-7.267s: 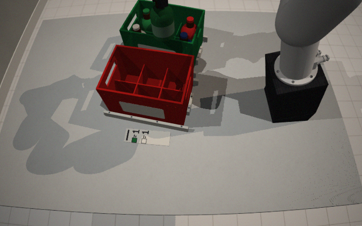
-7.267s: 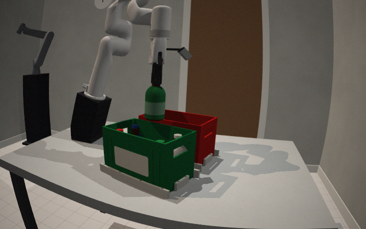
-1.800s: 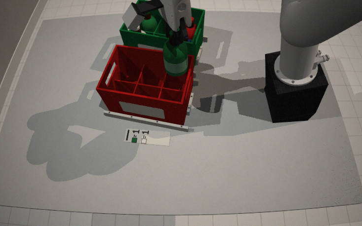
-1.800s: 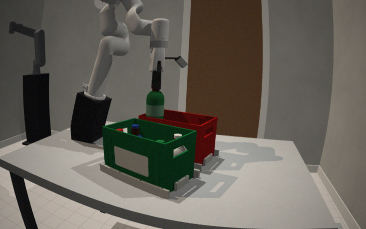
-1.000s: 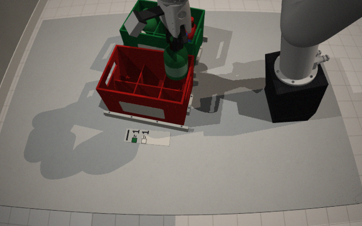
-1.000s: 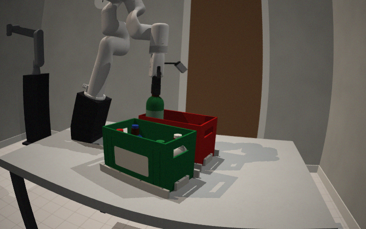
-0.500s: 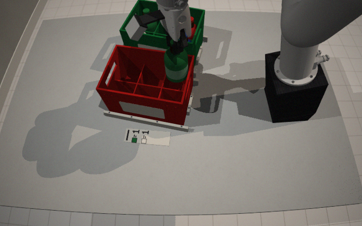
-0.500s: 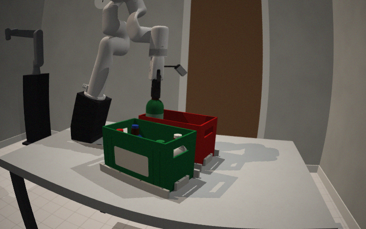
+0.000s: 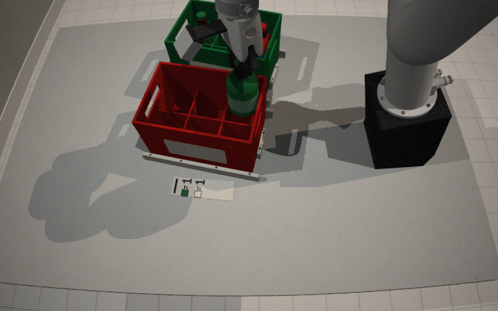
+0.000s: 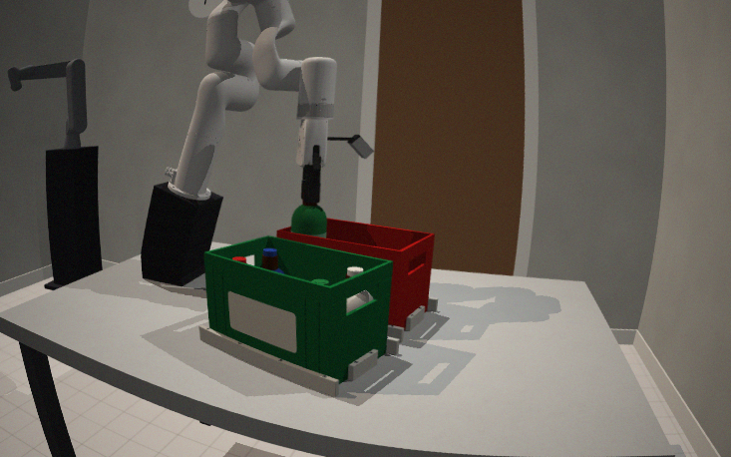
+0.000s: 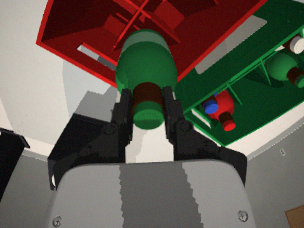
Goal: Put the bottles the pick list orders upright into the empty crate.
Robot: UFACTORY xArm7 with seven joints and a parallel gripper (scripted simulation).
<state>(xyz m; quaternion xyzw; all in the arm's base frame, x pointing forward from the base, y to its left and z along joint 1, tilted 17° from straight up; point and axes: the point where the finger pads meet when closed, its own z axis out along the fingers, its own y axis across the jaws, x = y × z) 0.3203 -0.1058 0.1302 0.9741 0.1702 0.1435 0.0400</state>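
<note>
Now: the red crate 170 mm below my hand, 100 mm ahead of it and 10 mm to the left of it. Round my hand: green crate (220 mm to the right, 170 mm below, 20 mm ahead); then blue bottle (170 mm below, 140 mm to the right, 50 mm behind); then red bottle (220 mm to the right, 170 mm below, 90 mm behind).
</note>
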